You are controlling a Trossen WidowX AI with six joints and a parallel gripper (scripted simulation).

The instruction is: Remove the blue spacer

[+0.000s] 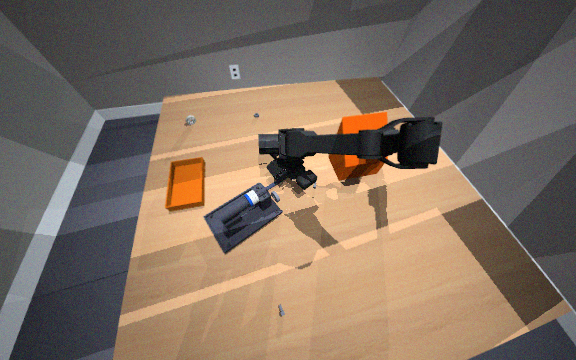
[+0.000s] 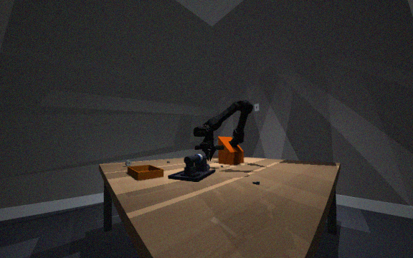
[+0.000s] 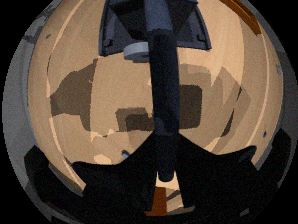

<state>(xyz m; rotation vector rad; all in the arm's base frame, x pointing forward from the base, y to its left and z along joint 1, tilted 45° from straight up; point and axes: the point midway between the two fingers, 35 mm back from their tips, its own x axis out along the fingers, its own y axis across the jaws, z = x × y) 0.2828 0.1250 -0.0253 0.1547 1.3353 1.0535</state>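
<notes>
Right now my gripper tip is 60 mm short of the shaft, 40 mm to the right of it and 30 mm below it. Also, from my gripper tip: orange tray (390 mm ahead, 40 mm below, 30 mm to the right); white spacer ring (140 mm ahead, 90 mm to the left, 30 mm above); blue spacer (150 mm ahead, 90 mm to the left, 30 mm above).
</notes>
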